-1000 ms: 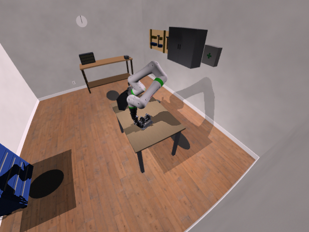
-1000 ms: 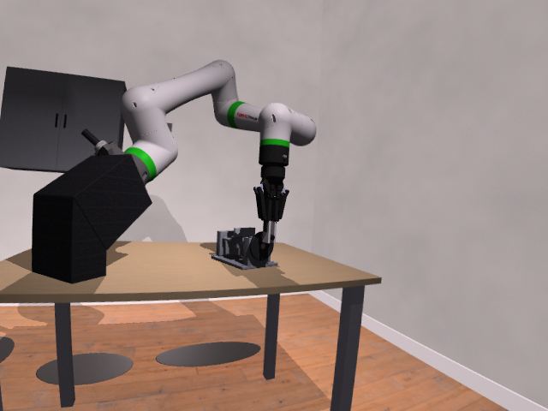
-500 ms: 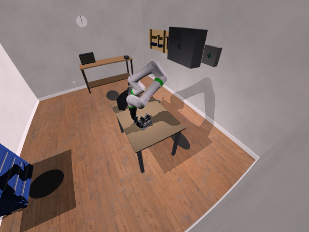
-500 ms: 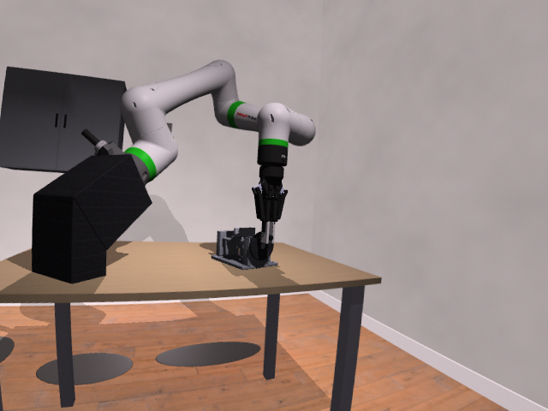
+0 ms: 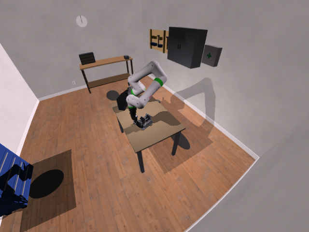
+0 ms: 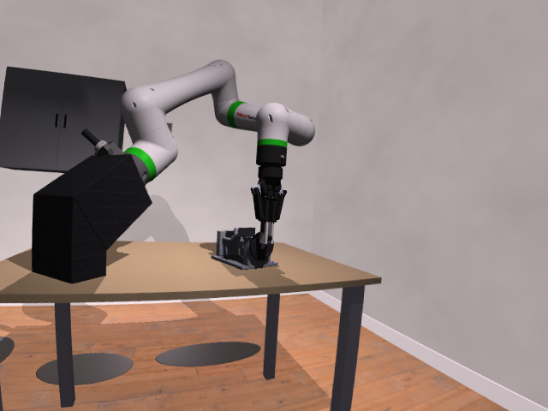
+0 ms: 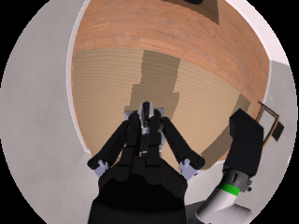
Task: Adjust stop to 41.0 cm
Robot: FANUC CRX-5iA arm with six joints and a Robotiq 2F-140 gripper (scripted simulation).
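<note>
The black handwheel is 20 mm to the left of my hand and 20 mm below it. The rest, counted from my hand: grey stop 130 mm to the left, 30 mm below, 30 mm behind.
</note>
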